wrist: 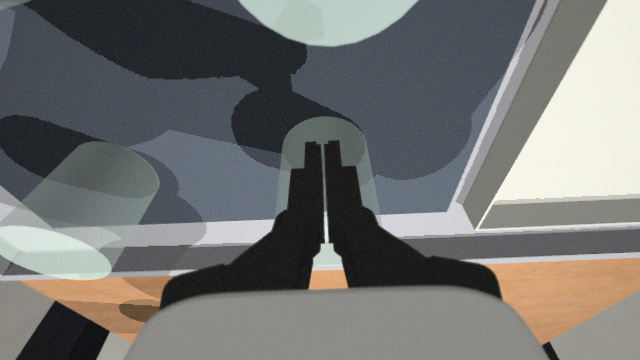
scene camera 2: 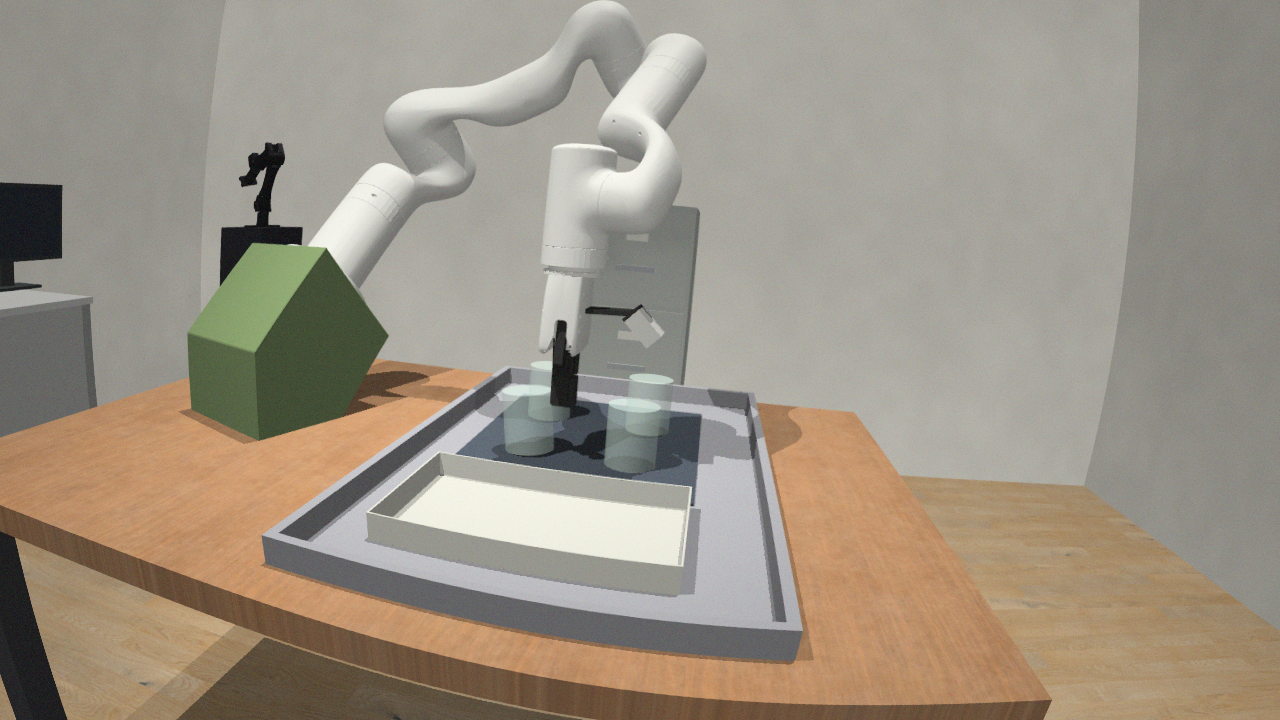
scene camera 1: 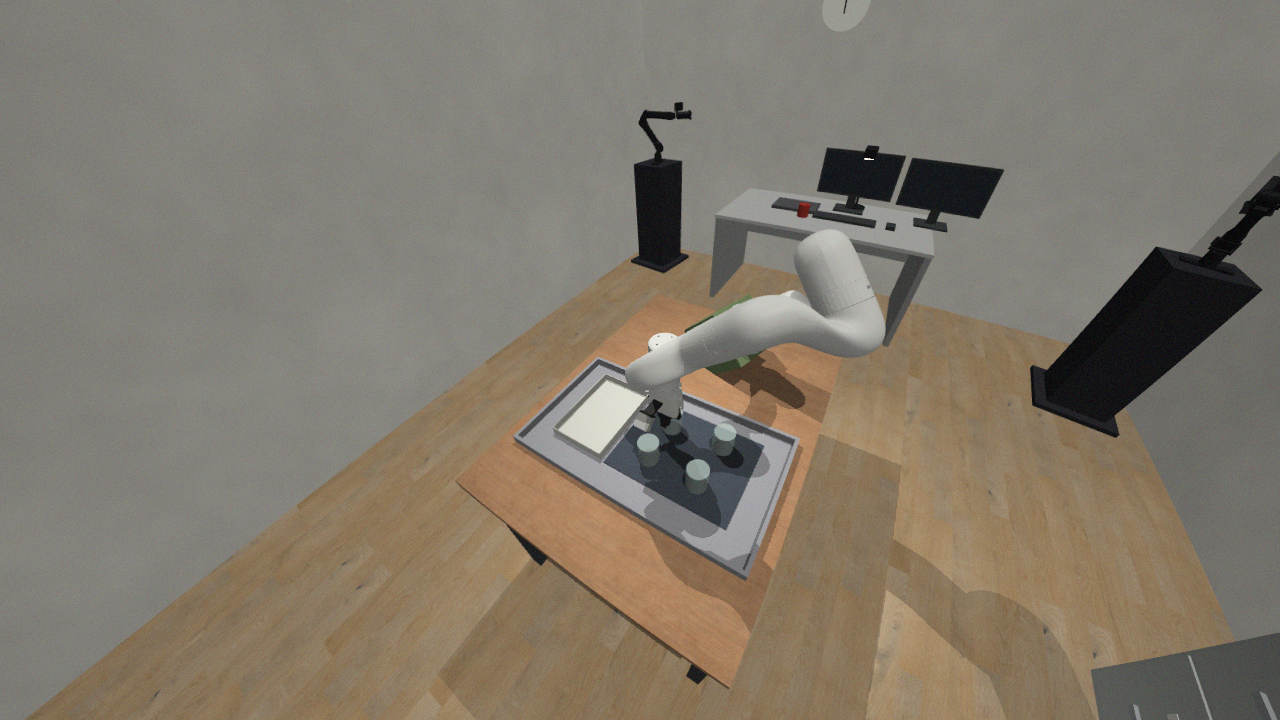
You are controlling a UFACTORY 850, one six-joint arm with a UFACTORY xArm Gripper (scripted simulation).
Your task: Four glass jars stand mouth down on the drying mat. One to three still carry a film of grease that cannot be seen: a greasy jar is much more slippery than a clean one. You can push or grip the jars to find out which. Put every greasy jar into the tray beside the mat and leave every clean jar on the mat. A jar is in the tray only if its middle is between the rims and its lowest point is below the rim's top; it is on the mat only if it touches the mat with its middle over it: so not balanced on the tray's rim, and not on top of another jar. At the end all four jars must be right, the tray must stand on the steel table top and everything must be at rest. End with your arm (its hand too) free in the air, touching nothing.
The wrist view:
my gripper: 323,163
jar: 353,147
cream tray: 572,173
jar: 76,222
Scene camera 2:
my gripper: 563,405
jar: 528,415
cream tray: 603,529
jar: 540,372
jar: 632,431
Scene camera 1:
my gripper: 665,424
cream tray: 603,413
